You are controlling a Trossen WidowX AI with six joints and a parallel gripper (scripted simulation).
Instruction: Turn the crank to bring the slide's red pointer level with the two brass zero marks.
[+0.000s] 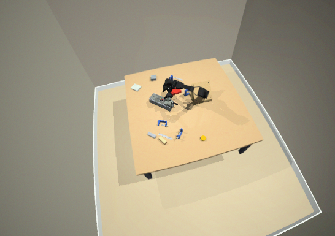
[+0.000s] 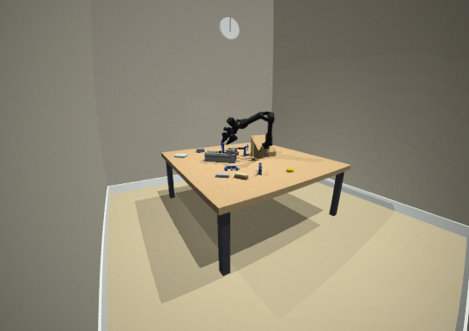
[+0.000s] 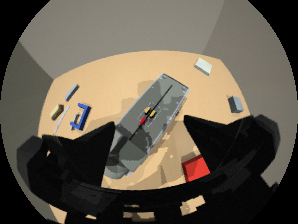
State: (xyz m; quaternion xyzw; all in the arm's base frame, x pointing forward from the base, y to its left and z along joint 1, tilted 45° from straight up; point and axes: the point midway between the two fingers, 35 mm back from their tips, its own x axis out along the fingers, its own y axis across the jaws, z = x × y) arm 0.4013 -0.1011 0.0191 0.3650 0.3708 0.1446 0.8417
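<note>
The dark crank handle is 120 mm to the left of my gripper tip, 100 mm behind it and 30 mm below it. Also, from my gripper tip: red pointer: 60 mm below, 20 mm ahead, 10 mm to the left; then tan block: 430 mm to the left, 130 mm below, 120 mm ahead; then pale tile: 330 mm to the right, 290 mm ahead, 130 mm below.
</note>
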